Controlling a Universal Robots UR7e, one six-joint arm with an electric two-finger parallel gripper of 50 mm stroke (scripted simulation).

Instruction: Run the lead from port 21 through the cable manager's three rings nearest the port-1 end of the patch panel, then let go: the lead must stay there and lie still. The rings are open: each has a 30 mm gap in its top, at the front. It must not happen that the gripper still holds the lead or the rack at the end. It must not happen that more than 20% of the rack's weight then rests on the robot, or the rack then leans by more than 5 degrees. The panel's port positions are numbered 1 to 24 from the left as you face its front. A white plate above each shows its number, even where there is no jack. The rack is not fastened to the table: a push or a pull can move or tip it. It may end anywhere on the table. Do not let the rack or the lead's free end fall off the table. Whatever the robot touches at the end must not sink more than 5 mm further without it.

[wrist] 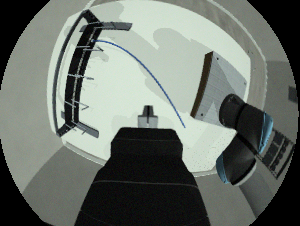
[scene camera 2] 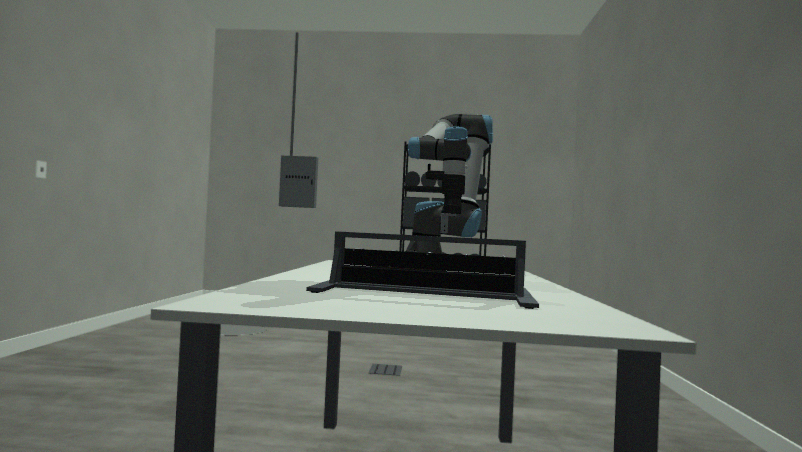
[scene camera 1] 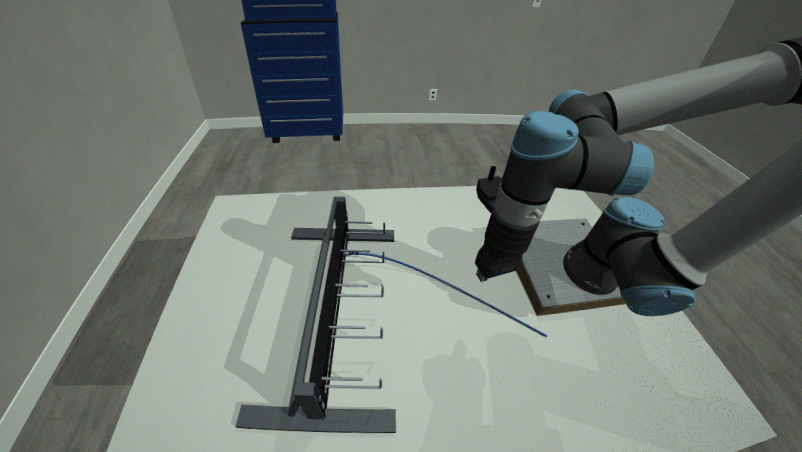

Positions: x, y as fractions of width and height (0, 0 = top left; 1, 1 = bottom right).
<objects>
rack: wrist 0.30, 0.14; scene camera 2 0.60, 0.63; scene camera 1 0.39, 0.88
</objects>
